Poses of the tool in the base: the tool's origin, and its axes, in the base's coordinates. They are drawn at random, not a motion.
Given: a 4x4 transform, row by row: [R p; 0 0 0 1], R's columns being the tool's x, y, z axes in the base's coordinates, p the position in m. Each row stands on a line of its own.
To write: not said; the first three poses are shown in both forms.
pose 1, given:
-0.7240, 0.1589, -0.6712, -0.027
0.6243, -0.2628, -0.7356, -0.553
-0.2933, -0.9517, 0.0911, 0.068
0, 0, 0, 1
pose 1, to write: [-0.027, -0.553, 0.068, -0.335, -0.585, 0.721, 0.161]
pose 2, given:
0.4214, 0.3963, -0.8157, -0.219
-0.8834, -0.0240, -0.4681, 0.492
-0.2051, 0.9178, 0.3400, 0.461
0, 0, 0, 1
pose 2, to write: [-0.219, 0.492, 0.461, 0.526, -0.232, -0.485, 0.659]
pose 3, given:
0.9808, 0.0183, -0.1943, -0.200
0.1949, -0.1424, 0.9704, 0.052
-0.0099, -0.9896, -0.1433, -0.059
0, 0, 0, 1
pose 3, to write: [-0.200, 0.052, -0.059, -0.753, -0.071, 0.068, 0.651]
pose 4, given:
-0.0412, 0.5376, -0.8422, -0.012
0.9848, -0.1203, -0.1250, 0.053
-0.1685, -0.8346, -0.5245, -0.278
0, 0, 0, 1
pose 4, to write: [-0.012, 0.053, -0.278, -0.633, -0.601, 0.399, 0.280]
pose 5, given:
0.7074, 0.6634, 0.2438, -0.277
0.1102, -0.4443, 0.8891, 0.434
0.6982, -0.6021, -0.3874, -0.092
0, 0, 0, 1
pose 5, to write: [-0.277, 0.434, -0.092, -0.797, -0.243, -0.296, 0.468]
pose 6, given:
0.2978, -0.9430, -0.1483, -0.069
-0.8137, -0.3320, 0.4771, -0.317
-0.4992, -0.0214, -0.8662, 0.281
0, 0, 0, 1
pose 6, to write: [-0.069, -0.317, 0.281, -0.790, 0.556, 0.205, 0.158]
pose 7, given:
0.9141, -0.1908, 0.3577, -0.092
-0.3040, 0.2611, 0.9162, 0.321
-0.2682, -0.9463, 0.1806, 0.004
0, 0, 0, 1
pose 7, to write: [-0.092, 0.321, 0.004, -0.607, 0.204, -0.037, 0.767]
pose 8, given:
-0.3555, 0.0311, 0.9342, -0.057
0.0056, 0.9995, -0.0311, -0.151
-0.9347, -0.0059, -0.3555, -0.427
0, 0, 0, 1
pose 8, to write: [-0.057, -0.151, -0.427, 0.011, 0.823, -0.011, 0.568]
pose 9, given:
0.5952, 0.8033, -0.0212, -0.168
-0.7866, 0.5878, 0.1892, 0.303
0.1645, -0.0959, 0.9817, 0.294
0, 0, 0, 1
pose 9, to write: [-0.168, 0.303, 0.294, -0.080, -0.052, -0.447, 0.889]
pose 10, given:
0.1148, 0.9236, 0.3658, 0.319
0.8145, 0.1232, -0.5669, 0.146
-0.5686, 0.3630, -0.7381, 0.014
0, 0, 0, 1
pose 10, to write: [0.319, 0.146, 0.014, 0.658, 0.661, -0.077, 0.354]
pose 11, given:
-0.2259, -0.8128, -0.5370, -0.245
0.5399, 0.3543, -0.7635, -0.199
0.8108, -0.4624, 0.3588, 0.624
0, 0, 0, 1
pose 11, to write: [-0.245, -0.199, 0.624, 0.123, -0.553, 0.555, 0.610]
